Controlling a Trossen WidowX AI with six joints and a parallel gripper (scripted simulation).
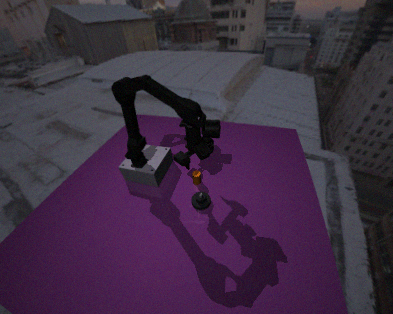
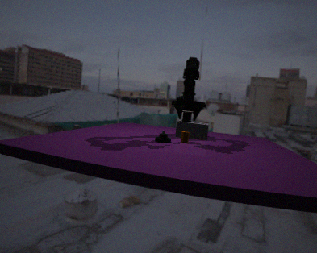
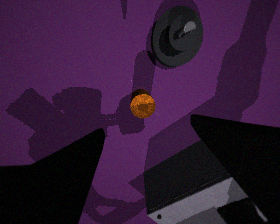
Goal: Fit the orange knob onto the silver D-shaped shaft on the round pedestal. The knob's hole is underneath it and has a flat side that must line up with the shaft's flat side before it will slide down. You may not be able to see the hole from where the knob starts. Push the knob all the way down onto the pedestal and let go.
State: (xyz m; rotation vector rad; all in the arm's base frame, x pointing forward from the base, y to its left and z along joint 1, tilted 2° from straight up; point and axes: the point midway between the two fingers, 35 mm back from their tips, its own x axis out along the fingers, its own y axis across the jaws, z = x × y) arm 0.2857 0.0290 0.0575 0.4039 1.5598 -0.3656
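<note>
Now: the orange knob 8 cm below my gripper tip. From my gripper tip the other things lie so: round dark pedestal: 11 cm to the right, 9 cm below, 5 cm ahead.
</note>
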